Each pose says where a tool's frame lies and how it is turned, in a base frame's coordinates. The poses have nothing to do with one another.
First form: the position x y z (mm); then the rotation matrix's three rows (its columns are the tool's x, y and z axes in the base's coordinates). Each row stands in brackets.
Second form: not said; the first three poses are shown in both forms.
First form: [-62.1, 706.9, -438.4], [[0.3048, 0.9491, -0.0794], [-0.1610, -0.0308, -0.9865], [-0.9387, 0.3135, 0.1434]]
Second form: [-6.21, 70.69, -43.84], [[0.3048, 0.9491, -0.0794], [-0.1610, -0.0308, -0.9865], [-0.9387, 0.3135, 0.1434]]
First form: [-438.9, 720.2, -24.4], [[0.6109, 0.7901, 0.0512], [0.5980, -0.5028, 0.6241], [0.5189, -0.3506, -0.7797]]
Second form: [-43.89, 72.02, -2.44], [[0.6109, 0.7901, 0.0512], [0.5980, -0.5028, 0.6241], [0.5189, -0.3506, -0.7797]]
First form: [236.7, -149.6, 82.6], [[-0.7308, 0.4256, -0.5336], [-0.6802, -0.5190, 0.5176], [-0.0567, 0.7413, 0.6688]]
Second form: [23.67, -14.96, 8.26], [[-0.7308, 0.4256, -0.5336], [-0.6802, -0.5190, 0.5176], [-0.0567, 0.7413, 0.6688]]
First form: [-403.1, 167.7, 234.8], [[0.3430, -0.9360, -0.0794], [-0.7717, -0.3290, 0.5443], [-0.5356, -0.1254, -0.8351]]
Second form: [-40.31, 16.77, 23.48], [[0.3430, -0.9360, -0.0794], [-0.7717, -0.3290, 0.5443], [-0.5356, -0.1254, -0.8351]]
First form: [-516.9, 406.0, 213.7], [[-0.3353, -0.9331, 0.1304], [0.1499, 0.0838, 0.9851], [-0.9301, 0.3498, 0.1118]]
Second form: [-51.69, 40.60, 21.37], [[-0.3353, -0.9331, 0.1304], [0.1499, 0.0838, 0.9851], [-0.9301, 0.3498, 0.1118]]
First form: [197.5, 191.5, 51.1], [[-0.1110, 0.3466, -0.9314], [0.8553, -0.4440, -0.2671], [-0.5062, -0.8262, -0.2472]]
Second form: [19.75, 19.15, 5.11], [[-0.1110, 0.3466, -0.9314], [0.8553, -0.4440, -0.2671], [-0.5062, -0.8262, -0.2472]]
